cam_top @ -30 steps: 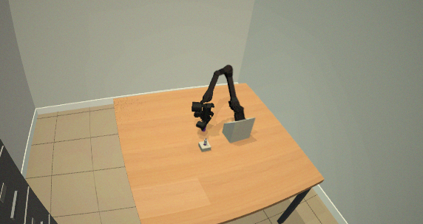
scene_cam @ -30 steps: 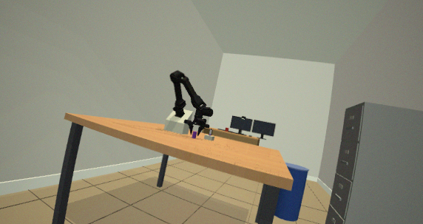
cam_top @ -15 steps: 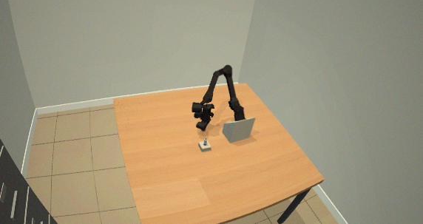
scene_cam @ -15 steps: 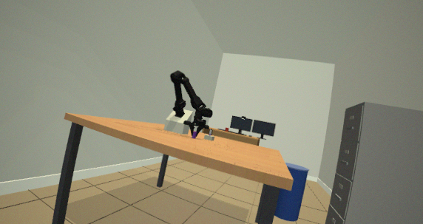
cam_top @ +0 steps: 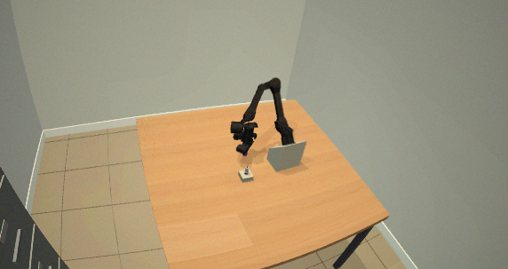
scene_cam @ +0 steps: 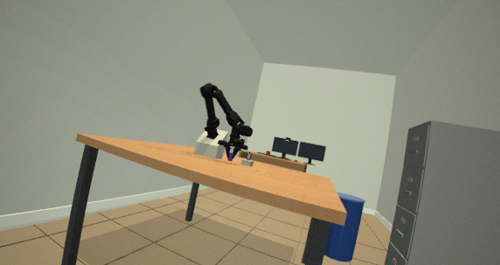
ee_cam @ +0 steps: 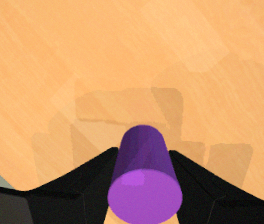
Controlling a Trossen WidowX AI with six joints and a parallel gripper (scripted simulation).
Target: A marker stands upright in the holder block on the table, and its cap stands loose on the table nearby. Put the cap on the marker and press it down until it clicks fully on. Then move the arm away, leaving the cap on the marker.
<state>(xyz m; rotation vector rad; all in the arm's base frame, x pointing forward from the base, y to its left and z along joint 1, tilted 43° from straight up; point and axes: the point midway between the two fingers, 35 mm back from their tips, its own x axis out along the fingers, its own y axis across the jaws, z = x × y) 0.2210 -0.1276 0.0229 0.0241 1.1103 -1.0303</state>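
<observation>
The holder block is 60 mm ahead of my gripper tip, 170 mm to the left of it and 10 mm below it. From my gripper tip the other things lie so: purple cap: 10 mm above.
</observation>
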